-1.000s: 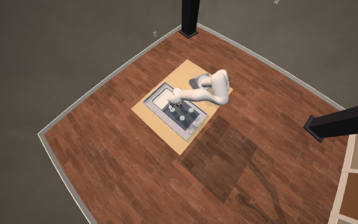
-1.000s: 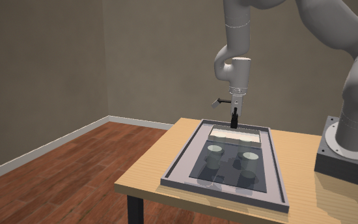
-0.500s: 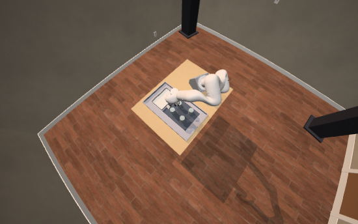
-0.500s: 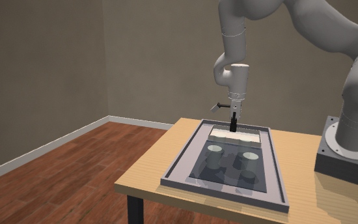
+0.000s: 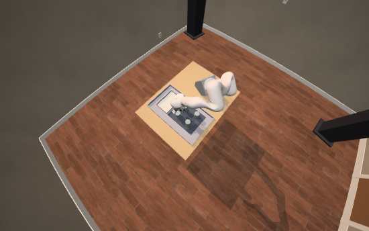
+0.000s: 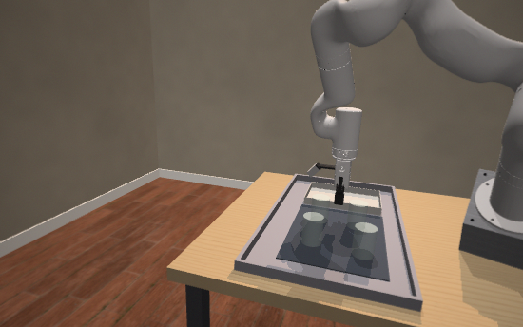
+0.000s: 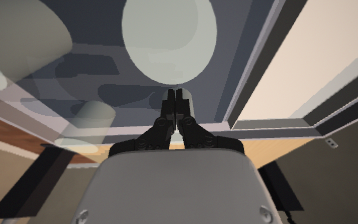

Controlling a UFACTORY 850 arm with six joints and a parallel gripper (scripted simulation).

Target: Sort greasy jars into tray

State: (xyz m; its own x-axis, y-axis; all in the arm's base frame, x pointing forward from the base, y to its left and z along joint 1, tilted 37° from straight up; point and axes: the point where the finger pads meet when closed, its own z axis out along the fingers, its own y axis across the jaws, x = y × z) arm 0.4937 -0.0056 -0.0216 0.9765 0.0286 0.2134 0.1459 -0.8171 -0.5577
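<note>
Right now my hand is 2 cm past the dark drying mat, 9 cm to the right of it and 9 cm above it. Also, from my hand: cream tray (3 cm ahead, 23 cm to the right, 9 cm below).
</note>
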